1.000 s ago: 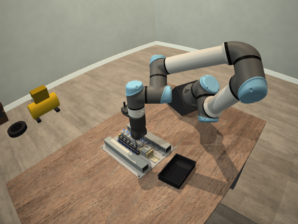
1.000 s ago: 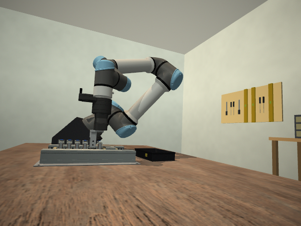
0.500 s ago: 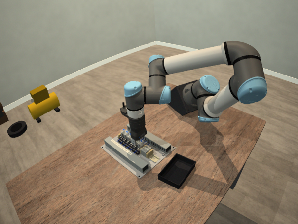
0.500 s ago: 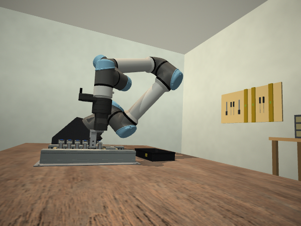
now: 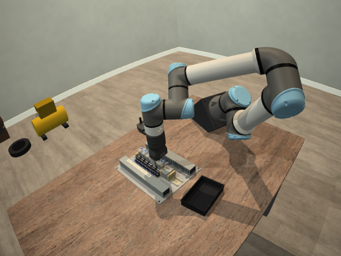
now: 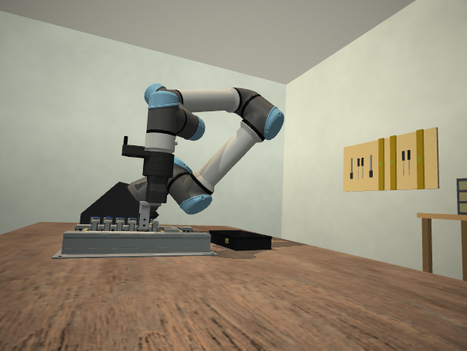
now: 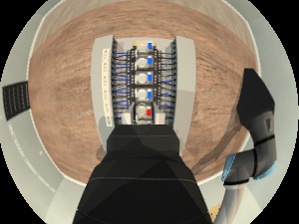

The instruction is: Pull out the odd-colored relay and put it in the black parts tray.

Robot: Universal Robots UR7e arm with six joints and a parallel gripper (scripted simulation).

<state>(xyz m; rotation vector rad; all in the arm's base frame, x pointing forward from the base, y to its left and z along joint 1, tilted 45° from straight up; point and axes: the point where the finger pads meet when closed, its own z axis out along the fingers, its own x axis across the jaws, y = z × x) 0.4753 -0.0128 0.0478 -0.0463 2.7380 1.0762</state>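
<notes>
My hand is 10 mm above the red-button relay. Also, from my hand: grey relay panel: 10 mm to the right, 40 mm below; then black parts tray: 30 mm behind, 260 mm to the left, 50 mm below.
</notes>
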